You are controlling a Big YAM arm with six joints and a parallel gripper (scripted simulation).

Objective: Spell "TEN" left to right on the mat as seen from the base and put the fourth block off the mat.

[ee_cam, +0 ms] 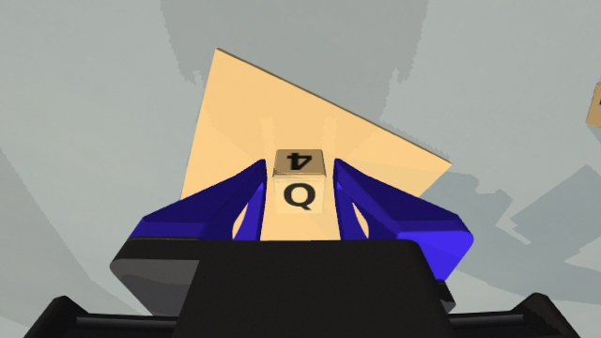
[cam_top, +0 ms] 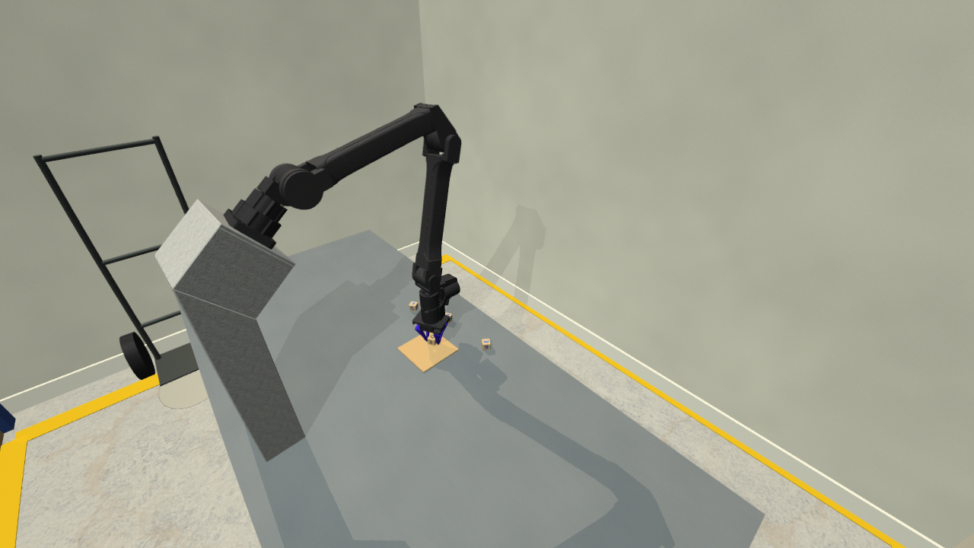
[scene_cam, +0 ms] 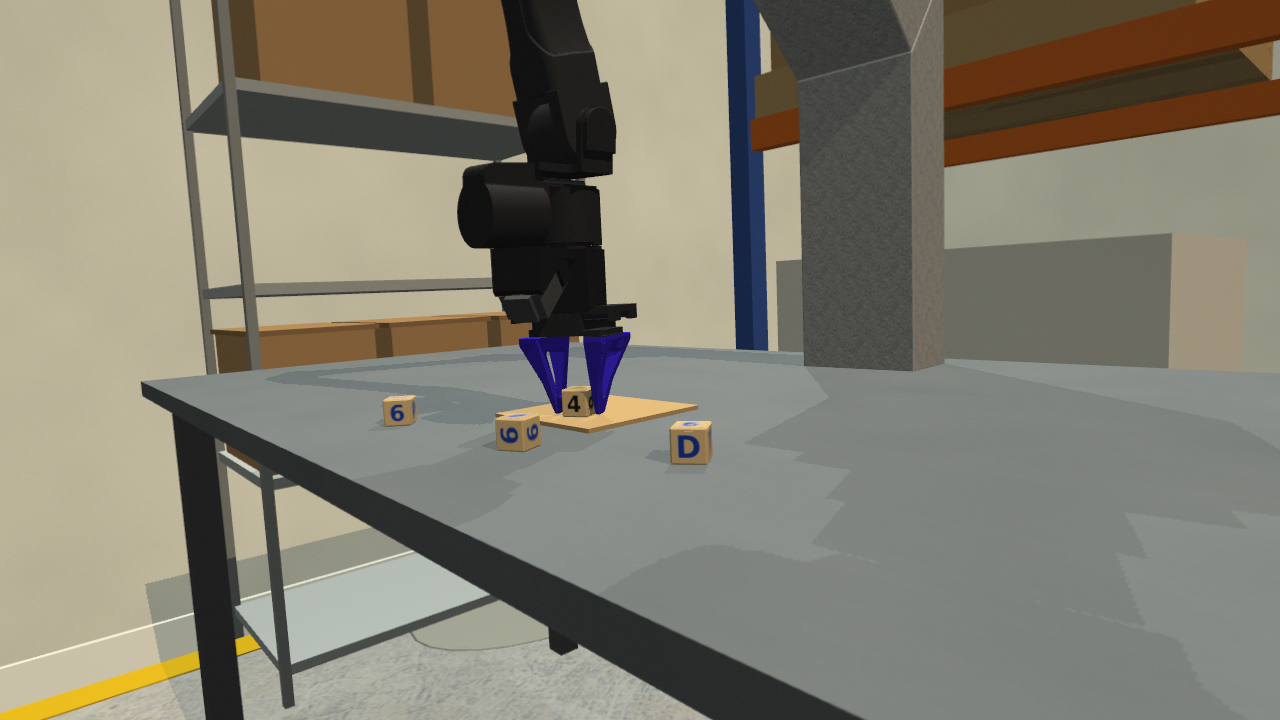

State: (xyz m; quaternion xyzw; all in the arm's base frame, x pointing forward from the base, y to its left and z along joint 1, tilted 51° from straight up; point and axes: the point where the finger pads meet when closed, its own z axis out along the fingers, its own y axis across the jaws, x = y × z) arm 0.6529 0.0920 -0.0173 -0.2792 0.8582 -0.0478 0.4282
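Now: hand 30 mm past the tan mat, 20 mm to the left of it and 10 mm above it.
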